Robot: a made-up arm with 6 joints. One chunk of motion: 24 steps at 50 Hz.
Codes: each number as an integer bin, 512 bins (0 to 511) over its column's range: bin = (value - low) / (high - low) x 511, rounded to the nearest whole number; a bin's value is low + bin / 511 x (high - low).
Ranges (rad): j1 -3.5..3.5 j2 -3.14..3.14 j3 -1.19..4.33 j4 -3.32..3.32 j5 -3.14..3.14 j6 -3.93..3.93
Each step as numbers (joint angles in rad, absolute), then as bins.
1 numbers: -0.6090 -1.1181 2.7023 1.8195 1.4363 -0.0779
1 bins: 211 165 360 396 372 250
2 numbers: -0.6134 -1.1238 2.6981 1.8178 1.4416 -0.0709
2 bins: 211 164 360 395 373 251
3 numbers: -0.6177 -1.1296 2.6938 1.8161 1.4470 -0.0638
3 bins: 210 164 360 395 373 251
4 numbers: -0.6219 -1.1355 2.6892 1.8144 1.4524 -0.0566
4 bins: 210 163 359 395 374 252
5 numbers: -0.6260 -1.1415 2.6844 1.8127 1.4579 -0.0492
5 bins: 210 163 359 395 374 252
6 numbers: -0.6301 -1.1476 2.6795 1.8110 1.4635 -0.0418
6 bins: 210 162 358 395 375 253
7 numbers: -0.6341 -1.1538 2.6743 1.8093 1.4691 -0.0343
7 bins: 209 162 358 395 375 253
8 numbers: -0.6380 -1.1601 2.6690 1.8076 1.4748 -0.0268
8 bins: 209 161 357 395 376 254
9 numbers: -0.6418 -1.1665 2.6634 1.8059 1.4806 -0.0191
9 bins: 209 161 357 394 376 254
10 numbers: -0.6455 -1.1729 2.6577 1.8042 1.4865 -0.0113
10 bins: 208 160 356 394 376 255
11 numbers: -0.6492 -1.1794 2.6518 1.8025 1.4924 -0.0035
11 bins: 208 160 356 394 377 255
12 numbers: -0.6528 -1.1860 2.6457 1.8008 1.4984 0.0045
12 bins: 208 159 355 394 377 256
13 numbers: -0.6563 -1.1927 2.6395 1.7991 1.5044 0.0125
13 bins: 208 158 355 394 378 256
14 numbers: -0.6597 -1.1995 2.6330 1.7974 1.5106 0.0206
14 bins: 207 158 354 394 378 257
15 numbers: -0.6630 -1.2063 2.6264 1.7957 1.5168 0.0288
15 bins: 207 157 353 394 379 257
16 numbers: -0.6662 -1.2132 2.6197 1.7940 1.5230 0.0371
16 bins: 207 157 353 394 379 258
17 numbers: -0.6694 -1.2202 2.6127 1.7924 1.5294 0.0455
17 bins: 207 156 352 393 380 258
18 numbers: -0.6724 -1.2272 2.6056 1.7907 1.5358 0.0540
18 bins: 206 156 351 393 380 259
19 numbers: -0.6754 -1.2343 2.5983 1.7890 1.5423 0.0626
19 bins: 206 155 351 393 381 260
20 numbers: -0.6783 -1.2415 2.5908 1.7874 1.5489 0.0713
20 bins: 206 154 350 393 382 260
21 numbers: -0.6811 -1.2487 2.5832 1.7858 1.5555 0.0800
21 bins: 206 154 349 393 382 261
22 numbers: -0.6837 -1.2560 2.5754 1.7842 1.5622 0.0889
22 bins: 206 153 349 393 383 261
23 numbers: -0.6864 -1.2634 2.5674 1.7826 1.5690 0.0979
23 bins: 205 153 348 393 383 262
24 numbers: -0.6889 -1.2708 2.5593 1.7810 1.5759 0.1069
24 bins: 205 152 347 393 384 262
